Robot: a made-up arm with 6 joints.
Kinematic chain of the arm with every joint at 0, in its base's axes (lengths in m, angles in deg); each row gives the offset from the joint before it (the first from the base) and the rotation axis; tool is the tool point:
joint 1: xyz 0 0 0.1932 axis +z
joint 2: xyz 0 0 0 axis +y
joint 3: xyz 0 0 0.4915 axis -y
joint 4: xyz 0 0 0 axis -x
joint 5: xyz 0.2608 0 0 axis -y
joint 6: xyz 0 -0.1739 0 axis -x
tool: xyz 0 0 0
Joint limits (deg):
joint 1: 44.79..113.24
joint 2: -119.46..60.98
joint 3: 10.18..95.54
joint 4: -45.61..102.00
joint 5: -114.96..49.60
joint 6: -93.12..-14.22
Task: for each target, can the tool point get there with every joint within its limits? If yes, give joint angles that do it. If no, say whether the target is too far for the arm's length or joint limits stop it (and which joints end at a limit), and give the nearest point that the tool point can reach.
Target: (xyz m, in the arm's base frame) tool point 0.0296 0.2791 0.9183
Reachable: yes | joints 102.42 10.19 33.78 59.24 -15.93 -50.73
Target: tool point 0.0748 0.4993 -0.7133
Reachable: no: too far | nearest point 0.0760 0.5073 0.1510 | short by 0.864 m
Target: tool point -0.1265 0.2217 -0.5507
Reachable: no: joint limits stop it (at a limit: joint 1, joint 2, joint 3, joint 4) | nearest point -0.4116 -0.3576 -0.3375 | short by 0.680 m
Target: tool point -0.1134 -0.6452 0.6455
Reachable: yes | joints 72.52 -58.00 52.36 60.49 -28.63 -21.39
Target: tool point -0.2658 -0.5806 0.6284
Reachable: yes | joints 50.50 -50.83 88.94 19.20 -58.10 -77.28
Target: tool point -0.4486 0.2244 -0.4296
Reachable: no: joint limits stop it (at a limit: joint 1, joint 2, joint 3, joint 4) | nearest point -0.4116 -0.3576 -0.3375 | short by 0.590 m
